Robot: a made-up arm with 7 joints.
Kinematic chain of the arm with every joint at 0, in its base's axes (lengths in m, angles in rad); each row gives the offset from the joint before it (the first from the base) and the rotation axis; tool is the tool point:
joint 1: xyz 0 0 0 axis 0 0.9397 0.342
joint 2: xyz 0 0 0 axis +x
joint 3: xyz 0 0 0 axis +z
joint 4: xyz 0.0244 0 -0.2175 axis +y
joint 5: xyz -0.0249 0 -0.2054 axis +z
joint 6: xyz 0 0 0 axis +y
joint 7: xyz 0 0 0 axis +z
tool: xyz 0 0 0
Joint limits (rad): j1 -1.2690..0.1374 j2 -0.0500..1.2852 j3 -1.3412..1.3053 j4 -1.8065..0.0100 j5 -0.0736..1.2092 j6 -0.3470..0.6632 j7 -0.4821..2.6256
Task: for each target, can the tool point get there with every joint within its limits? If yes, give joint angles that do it. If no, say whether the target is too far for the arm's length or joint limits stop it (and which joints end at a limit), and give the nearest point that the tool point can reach.
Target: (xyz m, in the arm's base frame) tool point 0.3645 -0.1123 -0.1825
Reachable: yes | joints -1.0394 0.0889 -0.7422 -0.4685 0.4016 0.1180 0.3894
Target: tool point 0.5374 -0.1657 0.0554
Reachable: no: too far | nearest point 0.3917 -0.1114 0.0059 | short by 0.163 m
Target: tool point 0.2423 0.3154 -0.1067
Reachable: yes | joints -0.5810 0.7596 0.9188 -0.7465 0.9161 0.2172 0.7531
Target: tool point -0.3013 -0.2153 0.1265
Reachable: no: joint limits stop it (at a limit: joint 1, joint 2, joint 4) | nearest point 0.1114 -0.2738 -0.0549 | short by 0.455 m
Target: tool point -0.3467 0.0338 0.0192
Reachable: no: joint limits stop it (at a limit: joint 1, joint 2, joint 3, joint 4) | nearest point -0.0430 0.2440 0.1703 | short by 0.399 m
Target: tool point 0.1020 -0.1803 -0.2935
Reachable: yes | joints -0.0386 0.0707 -1.1322 -1.3661 1.0648 0.1742 0.1947
